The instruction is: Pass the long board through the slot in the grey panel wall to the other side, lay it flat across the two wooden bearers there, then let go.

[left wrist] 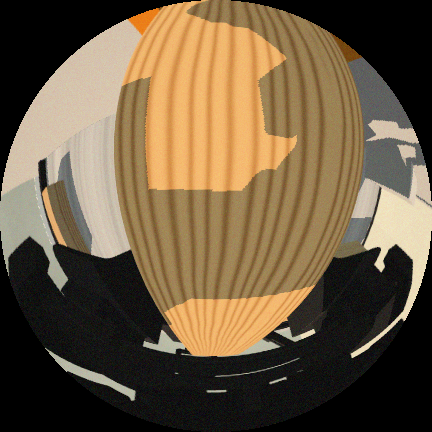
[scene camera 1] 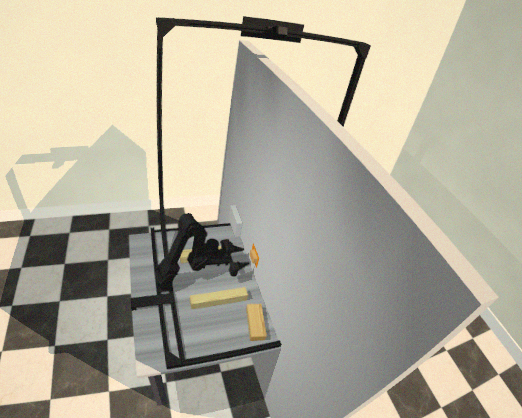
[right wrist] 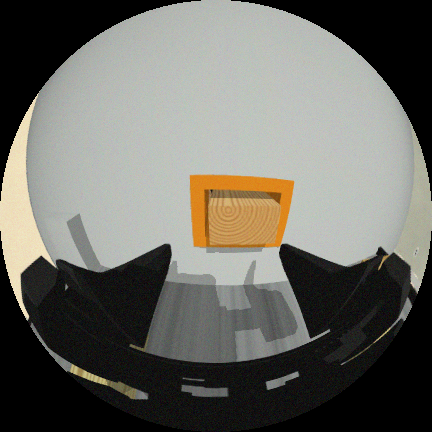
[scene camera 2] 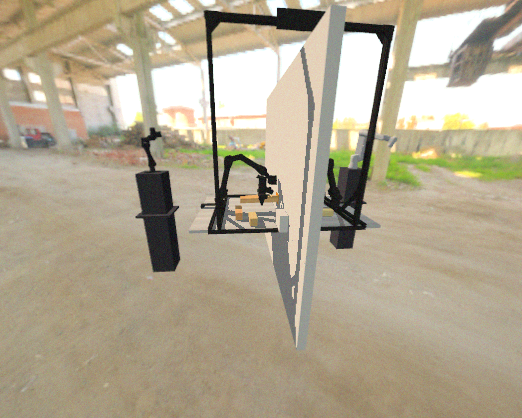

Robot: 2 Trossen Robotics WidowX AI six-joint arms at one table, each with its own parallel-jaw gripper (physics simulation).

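Frame: origin at the left arm's base, x ahead, y left, z up, level; metres.
Seen in the pictures: left gripper, fingertip midpoint: (scene camera 2: 261, 204); right gripper, fingertip midpoint: (scene camera 1: 246, 256) (right wrist: 227, 250); right arm's base, link origin: (scene camera 1: 164, 285) (scene camera 2: 334, 205).
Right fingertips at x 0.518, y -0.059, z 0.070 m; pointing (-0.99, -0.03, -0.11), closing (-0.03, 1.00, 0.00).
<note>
Offsets run from my right fingertips to a thing's top centre. "spot": to the spot under its first point.
The long board @(0.191 m back, 0.018 m left, 0.029 m up) (scene camera 2: 247, 199) (left wrist: 220, 240) is in my left gripper (scene camera 2: 263, 199) (left wrist: 224, 232), which is shut on it, on the left side of the wall in scene camera 2. The board's far end shows in the right wrist view (right wrist: 243, 222), inside the orange-rimmed slot @(spot: 0.034 m back, 0.008 m right, 0.046 m up) (scene camera 1: 254, 247) (right wrist: 198, 215) of the grey panel wall (scene camera 1: 325, 225) (right wrist: 215, 100); it covers part of the lower rim. My right gripper (scene camera 1: 245, 256) (right wrist: 227, 250) is open and empty, facing the slot from a short way off. Two yellow wooden bearers @(0.167 m ahead, 0.165 m left, 0.045 m down) (scene camera 1: 219, 298) @(0.177 m ahead, 0.098 m right, 0.045 m down) (scene camera 1: 185, 256) lie on the table, the second partly hidden by the right arm.
An orange-tan block @(0.038 m ahead, 0.312 m left, 0.051 m down) (scene camera 1: 256, 321) lies close to the wall on the right arm's side. Two small blocks @(0.375 m back, 0.072 m right, 0.039 m down) (scene camera 2: 238, 213) @(0.283 m back, 0.200 m right, 0.039 m down) (scene camera 2: 253, 219) stand on the left arm's side. A pale block (scene camera 1: 236, 220) (scene camera 2: 283, 221) sits at the wall. A black frame (scene camera 1: 160, 125) (scene camera 2: 211, 100) rises around the table.
</note>
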